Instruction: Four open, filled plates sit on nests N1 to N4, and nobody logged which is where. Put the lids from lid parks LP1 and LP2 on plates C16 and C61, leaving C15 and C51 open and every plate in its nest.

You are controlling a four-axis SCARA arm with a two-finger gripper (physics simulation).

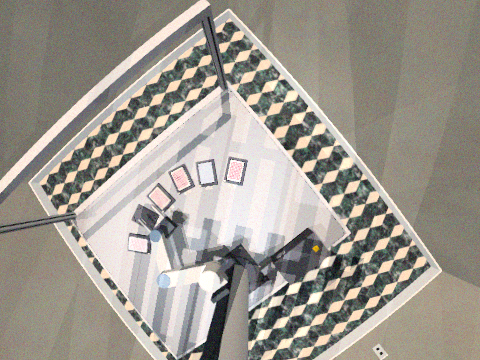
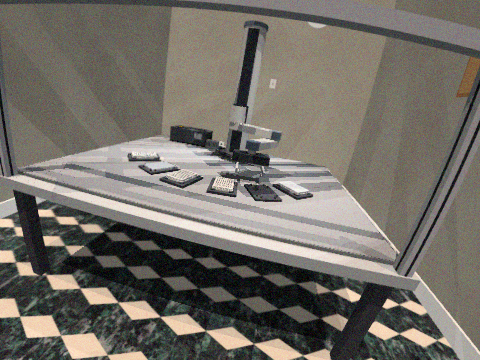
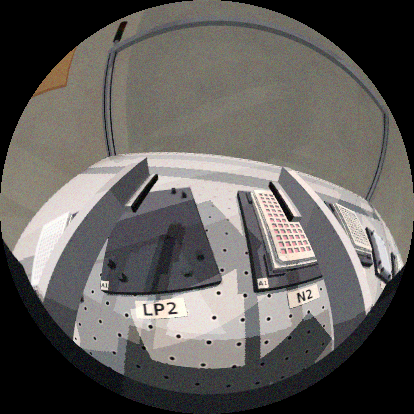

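Seen in the pictures: gripper, fingertip midpoint: (image 1: 145, 212) (image 2: 250, 172) (image 3: 214, 168); arm's base, link origin: (image 1: 237, 274).
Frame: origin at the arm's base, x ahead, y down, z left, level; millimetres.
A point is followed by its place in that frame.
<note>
My gripper (image 1: 156, 220) (image 2: 250, 172) @(x 677, y -97, z 182 mm) (image 3: 214, 168) @(x 677, y -97, z 182 mm) is open and empty, above the table between LP2 and N2. Lid park LP2 (image 2: 262, 192) @(x 682, y -23, z 252 mm) (image 3: 150, 260) @(x 625, y -23, z 231 mm) is a bare dark base. The N1 plate (image 1: 139, 243) @(x 557, y -42, z 379 mm) (image 2: 295, 188) @(x 588, y -41, z 402 mm) (image 3: 51, 245) @(x 567, y -41, z 377 mm) looks pale, with a clear lid on it. The N2 plate (image 1: 160, 197) @(x 703, y -39, z 72 mm) (image 2: 223, 185) @(x 740, y -39, z 87 mm) (image 3: 283, 227) @(x 683, y -39, z 98 mm) is open with pink wells. The N3 plate (image 1: 181, 178) @(x 712, y -38, z -115 mm) (image 2: 182, 177) @(x 743, y -35, z -96 mm) (image 3: 353, 225) @(x 713, y -37, z -104 mm) and N4 plate (image 1: 235, 171) @(x 530, y -36, z -412 mm) (image 2: 144, 156) @(x 567, y -35, z -392 mm) look open. A pale lid (image 1: 206, 172) @(x 641, y -31, z -264 mm) (image 2: 158, 166) @(x 659, y -31, z -257 mm) (image 3: 382, 250) lies on LP1. Plate codes are not readable.
The arm's column (image 2: 250, 65) @(x 77, y -627, z 17 mm) stands behind the arc of nests. A dark controller box (image 1: 300, 255) @(x -95, y -127, z -405 mm) (image 2: 191, 135) @(x -35, y -86, z -370 mm) stands beside it. A grey frame post (image 1: 215, 50) @(x 1004, y -391, z -700 mm) (image 2: 445, 185) @(x 1044, y -280, z 688 mm) (image 3: 108, 105) @(x 1015, y -255, z 684 mm) rises at the table's edge. Neighbouring bases stand close on both sides of LP2.
</note>
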